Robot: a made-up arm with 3 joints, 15 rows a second.
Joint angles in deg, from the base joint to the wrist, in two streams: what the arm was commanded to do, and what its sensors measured. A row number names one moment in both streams.
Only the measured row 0 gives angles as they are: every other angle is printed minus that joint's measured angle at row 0.
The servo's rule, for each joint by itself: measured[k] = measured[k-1] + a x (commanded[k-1-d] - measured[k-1]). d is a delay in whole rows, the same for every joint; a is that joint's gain. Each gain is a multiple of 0.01, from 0.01 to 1. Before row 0 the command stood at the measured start. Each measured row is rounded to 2 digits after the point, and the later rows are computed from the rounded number. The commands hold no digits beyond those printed.
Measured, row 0:
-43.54 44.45 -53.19
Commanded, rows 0 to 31:
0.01 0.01 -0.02
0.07 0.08 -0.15
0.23 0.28 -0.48
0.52 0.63 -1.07
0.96 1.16 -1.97
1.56 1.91 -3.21
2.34 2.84 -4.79
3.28 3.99 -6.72
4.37 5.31 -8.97
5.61 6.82 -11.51
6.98 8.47 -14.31
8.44 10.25 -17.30
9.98 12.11 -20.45
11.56 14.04 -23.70
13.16 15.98 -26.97
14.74 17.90 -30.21
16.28 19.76 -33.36
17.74 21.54 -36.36
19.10 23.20 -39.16
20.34 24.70 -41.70
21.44 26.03 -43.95
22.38 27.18 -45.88
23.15 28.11 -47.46
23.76 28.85 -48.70
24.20 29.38 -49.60
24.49 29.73 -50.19
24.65 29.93 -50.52
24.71 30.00 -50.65
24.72 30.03 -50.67
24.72 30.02 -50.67
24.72 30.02 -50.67
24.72 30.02 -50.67
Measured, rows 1 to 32:
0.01 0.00 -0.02
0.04 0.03 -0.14
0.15 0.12 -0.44
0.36 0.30 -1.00
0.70 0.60 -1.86
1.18 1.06 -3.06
1.83 1.68 -4.60
2.64 2.49 -6.49
3.61 3.48 -8.70
4.73 4.65 -11.20
5.99 5.99 -13.97
7.36 7.48 -16.93
8.83 9.10 -20.06
10.36 10.83 -23.30
11.93 12.63 -26.57
13.50 14.47 -29.81
15.06 16.32 -32.97
16.56 18.15 -35.99
17.98 19.92 -38.81
19.30 21.59 -41.38
20.50 23.14 -43.67
21.55 24.55 -45.64
22.45 25.80 -47.26
23.18 26.87 -48.54
23.75 27.75 -49.48
24.16 28.44 -50.11
24.43 28.96 -50.47
24.59 29.32 -50.63
24.66 29.57 -50.67
24.69 29.73 -50.67
24.71 29.83 -50.67
24.72 29.90 -50.67
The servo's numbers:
d 0
a 0.56 0.35 0.89

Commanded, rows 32 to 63:
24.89 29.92 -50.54
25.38 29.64 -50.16
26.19 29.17 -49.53
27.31 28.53 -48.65
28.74 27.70 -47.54
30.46 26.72 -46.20
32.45 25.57 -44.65
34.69 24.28 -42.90
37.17 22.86 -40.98
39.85 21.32 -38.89
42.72 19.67 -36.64
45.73 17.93 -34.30
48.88 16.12 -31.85
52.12 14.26 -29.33
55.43 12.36 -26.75
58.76 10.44 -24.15
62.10 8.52 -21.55
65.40 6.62 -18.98
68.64 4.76 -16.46
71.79 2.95 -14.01
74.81 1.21 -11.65
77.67 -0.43 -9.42
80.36 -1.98 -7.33
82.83 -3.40 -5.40
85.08 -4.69 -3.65
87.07 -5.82 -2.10
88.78 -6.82 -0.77
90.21 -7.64 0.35
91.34 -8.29 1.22
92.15 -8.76 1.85
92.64 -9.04 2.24
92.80 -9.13 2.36
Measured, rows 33 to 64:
24.82 29.91 -50.55
25.13 29.82 -50.20
25.72 29.59 -49.60
26.61 29.22 -48.75
27.80 28.69 -47.67
29.29 28.00 -46.36
31.06 27.15 -44.84
33.09 26.15 -43.11
35.37 25.00 -41.21
37.88 23.71 -39.15
40.59 22.30 -36.92
43.47 20.77 -34.59
46.50 19.14 -32.15
49.65 17.43 -29.64
52.89 15.66 -27.07
56.18 13.83 -24.47
59.50 11.97 -21.87
62.80 10.10 -19.30
66.07 8.23 -16.77
69.27 6.38 -14.31
72.37 4.57 -11.94
75.34 2.82 -9.70
78.15 1.14 -7.59
80.77 -0.45 -5.64
83.18 -1.93 -3.87
85.36 -3.29 -2.29
87.28 -4.53 -0.94
88.92 -5.62 0.21
90.28 -6.55 1.11
91.33 -7.32 1.77
92.06 -7.92 2.19
92.47 -8.34 2.34

